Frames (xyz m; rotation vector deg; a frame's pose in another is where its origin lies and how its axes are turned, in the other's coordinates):
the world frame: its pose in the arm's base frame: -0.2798 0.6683 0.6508 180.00 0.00 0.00
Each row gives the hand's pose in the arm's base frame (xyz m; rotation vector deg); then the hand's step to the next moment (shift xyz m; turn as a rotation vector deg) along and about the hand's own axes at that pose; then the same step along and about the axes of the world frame.
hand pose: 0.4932 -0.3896 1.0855 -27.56 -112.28 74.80
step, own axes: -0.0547 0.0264 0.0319 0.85 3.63 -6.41
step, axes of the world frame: 0.0110 0.0448 0.0508 3.86 -6.14 1.53
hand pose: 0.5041 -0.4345 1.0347 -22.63 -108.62 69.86
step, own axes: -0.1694 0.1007 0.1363 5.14 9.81 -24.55
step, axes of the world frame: -0.0194 0.1418 0.1922 14.33 -22.76 1.44
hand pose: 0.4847 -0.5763 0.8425 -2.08 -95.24 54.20
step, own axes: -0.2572 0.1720 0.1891 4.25 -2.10 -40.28
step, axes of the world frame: -0.1473 0.1149 0.3108 32.99 -23.06 -5.03
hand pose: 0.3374 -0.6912 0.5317 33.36 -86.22 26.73
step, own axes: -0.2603 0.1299 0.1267 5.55 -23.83 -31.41
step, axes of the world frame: -0.1863 -0.0406 0.2536 39.54 -0.49 -4.62
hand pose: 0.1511 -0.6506 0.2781 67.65 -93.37 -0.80
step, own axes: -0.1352 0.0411 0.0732 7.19 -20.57 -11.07
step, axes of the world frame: -0.0903 -0.0752 0.1073 22.45 9.60 1.12
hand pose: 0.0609 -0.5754 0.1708 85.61 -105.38 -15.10
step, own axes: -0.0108 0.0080 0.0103 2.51 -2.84 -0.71
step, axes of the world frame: -0.0122 -0.0093 0.0071 2.49 2.94 0.11
